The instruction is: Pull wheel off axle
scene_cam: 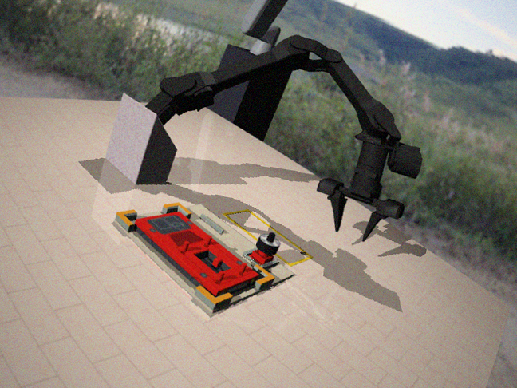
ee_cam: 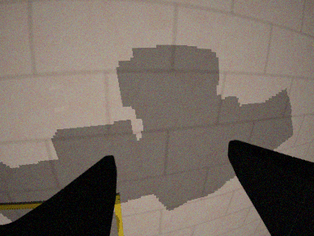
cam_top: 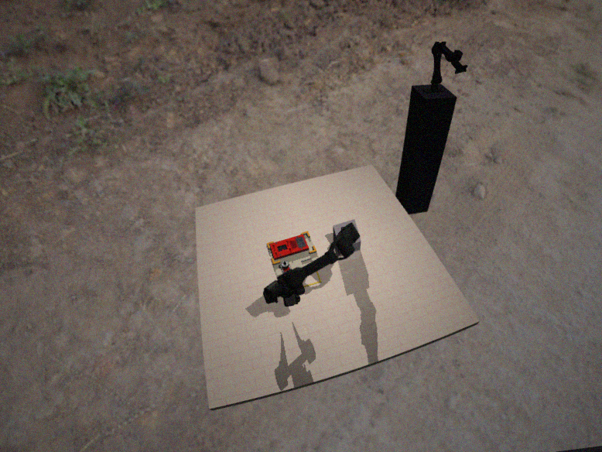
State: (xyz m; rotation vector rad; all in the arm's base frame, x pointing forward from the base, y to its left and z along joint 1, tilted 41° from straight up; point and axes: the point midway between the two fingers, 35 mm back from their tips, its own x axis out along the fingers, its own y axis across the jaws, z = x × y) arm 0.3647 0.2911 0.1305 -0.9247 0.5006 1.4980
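Now: the dark wheel 30 mm behind my gripper tip, 220 mm to the right of it and 20 mm below it.
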